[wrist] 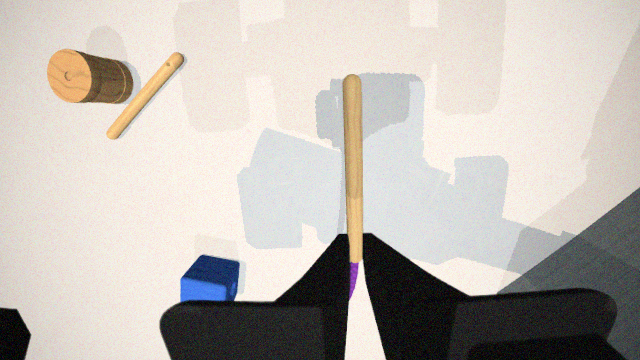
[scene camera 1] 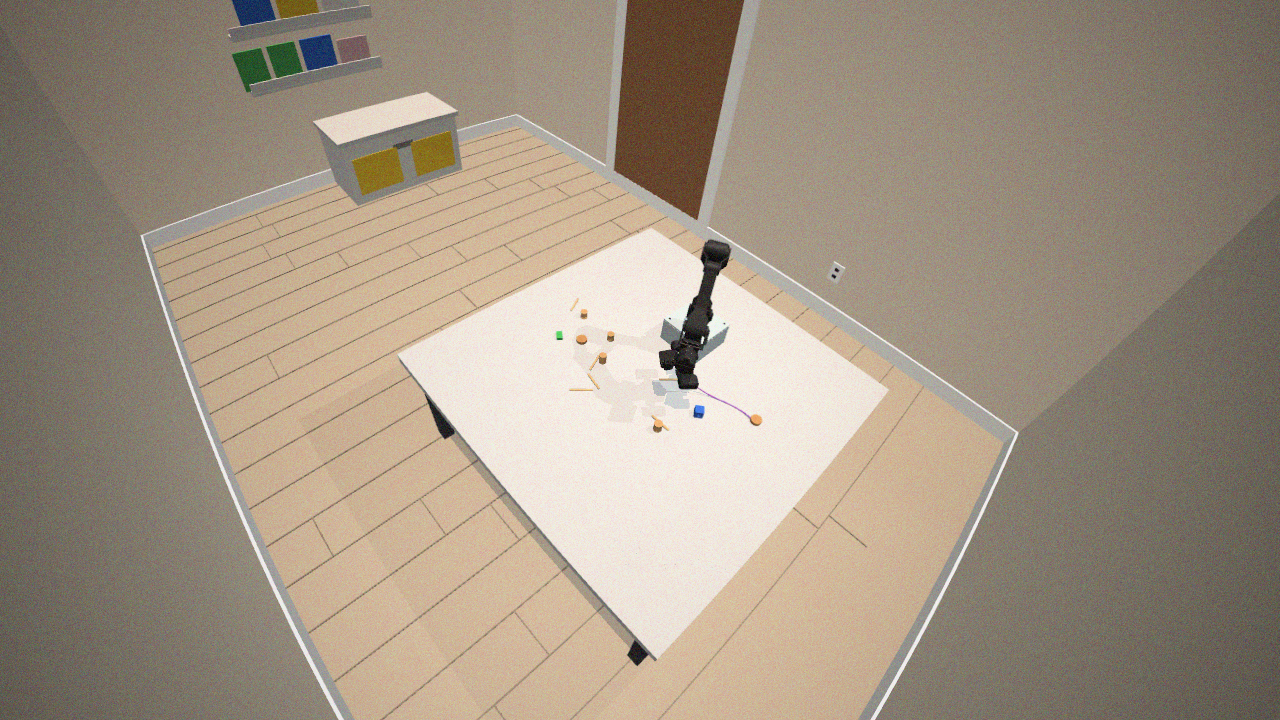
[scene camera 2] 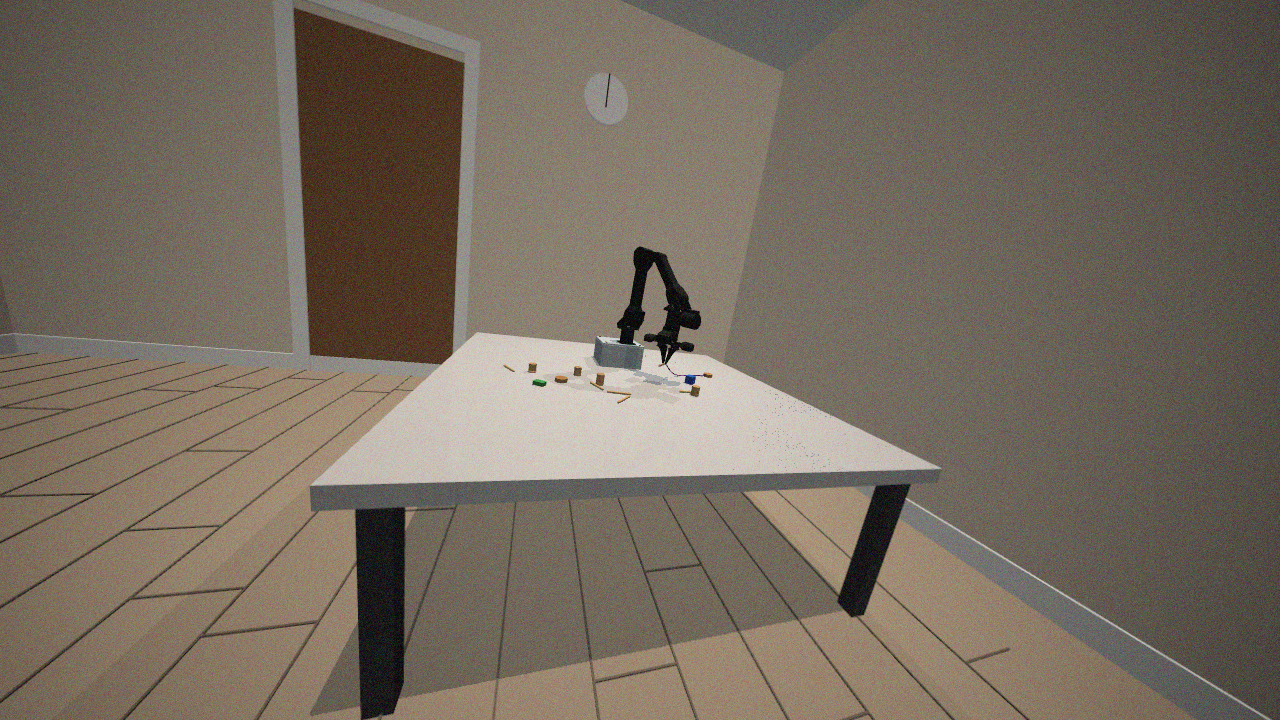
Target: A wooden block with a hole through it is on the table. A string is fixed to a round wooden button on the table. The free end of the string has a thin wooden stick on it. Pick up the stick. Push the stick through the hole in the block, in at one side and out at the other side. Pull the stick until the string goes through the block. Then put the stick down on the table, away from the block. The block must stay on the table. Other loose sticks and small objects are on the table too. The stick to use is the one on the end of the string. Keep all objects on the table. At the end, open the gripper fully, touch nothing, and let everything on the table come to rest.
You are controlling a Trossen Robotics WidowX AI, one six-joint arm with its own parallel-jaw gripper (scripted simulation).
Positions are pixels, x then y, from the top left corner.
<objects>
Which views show my gripper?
The wrist view, scene camera 1 and scene camera 2: all of them.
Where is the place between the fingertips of my gripper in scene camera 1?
679,379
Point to a blue cube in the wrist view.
209,278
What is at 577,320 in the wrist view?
My gripper.
</objects>
